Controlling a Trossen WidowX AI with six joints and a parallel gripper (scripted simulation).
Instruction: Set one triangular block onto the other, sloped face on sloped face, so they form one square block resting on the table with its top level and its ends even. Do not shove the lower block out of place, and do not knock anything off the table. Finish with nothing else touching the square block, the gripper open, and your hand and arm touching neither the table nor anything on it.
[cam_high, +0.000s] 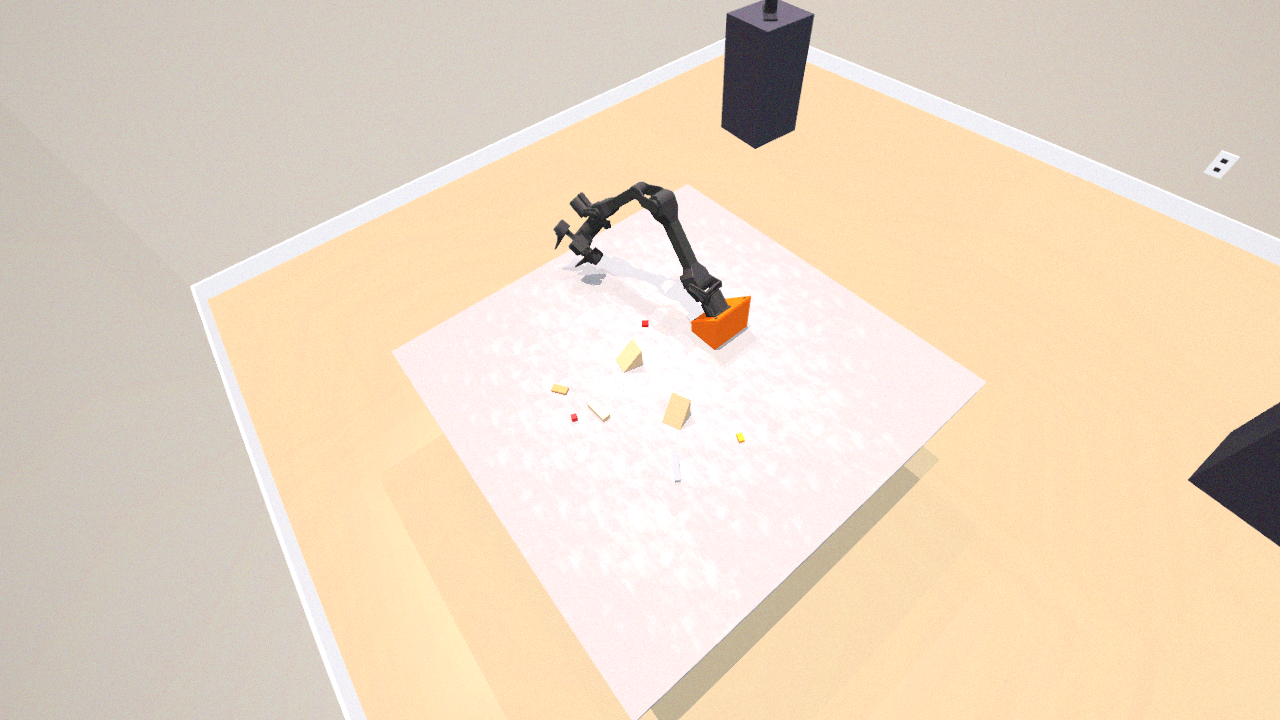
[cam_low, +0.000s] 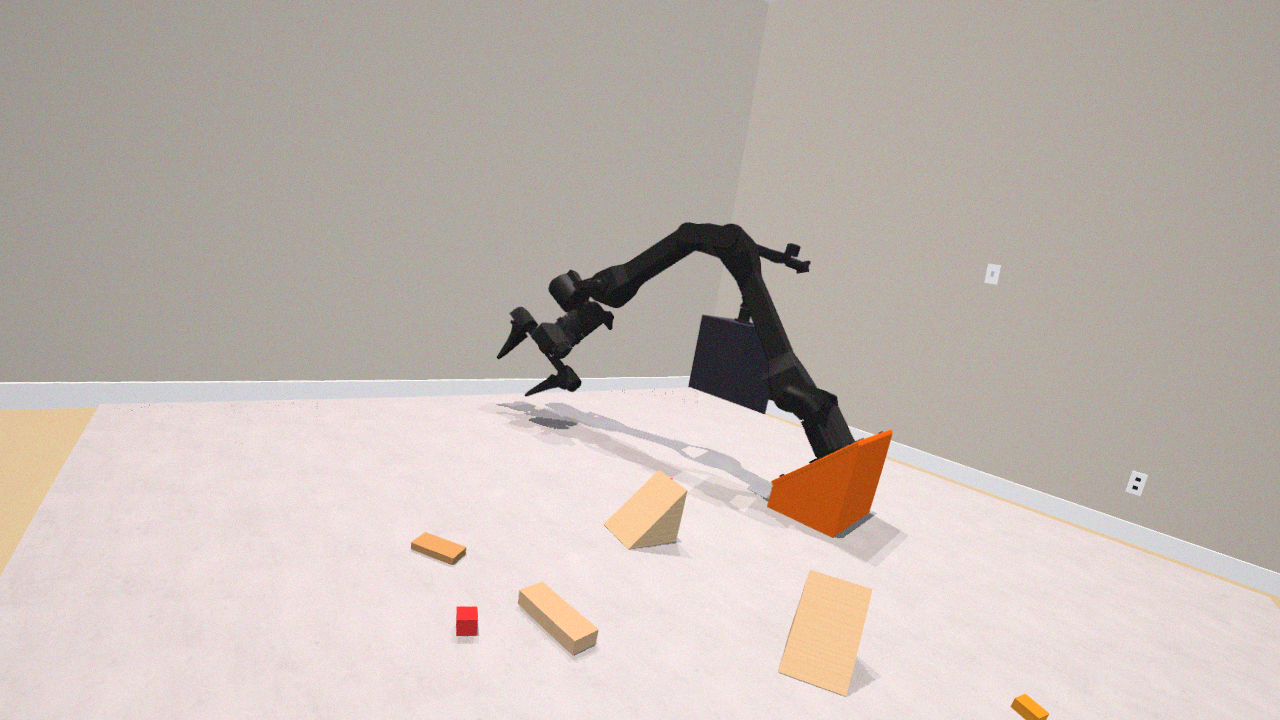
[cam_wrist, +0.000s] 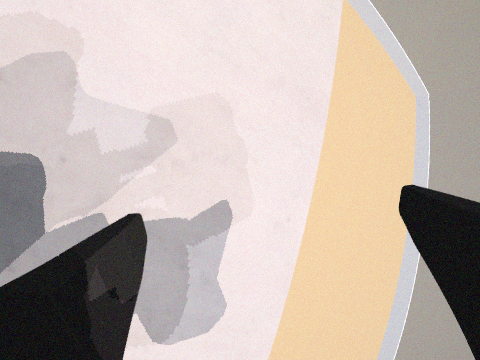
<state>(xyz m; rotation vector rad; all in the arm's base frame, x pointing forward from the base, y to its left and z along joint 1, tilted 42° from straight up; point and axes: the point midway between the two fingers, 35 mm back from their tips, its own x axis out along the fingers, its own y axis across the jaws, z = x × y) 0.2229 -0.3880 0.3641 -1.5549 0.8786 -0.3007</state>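
My gripper tip is 22 cm short of the long tan block, 57 cm to the right of it and 6 cm above it. From my gripper tip the other things lie so: small orange block 6 cm behind, 88 cm to the left, 6 cm below; then red cube 29 cm ahead, 55 cm to the left, 5 cm below.
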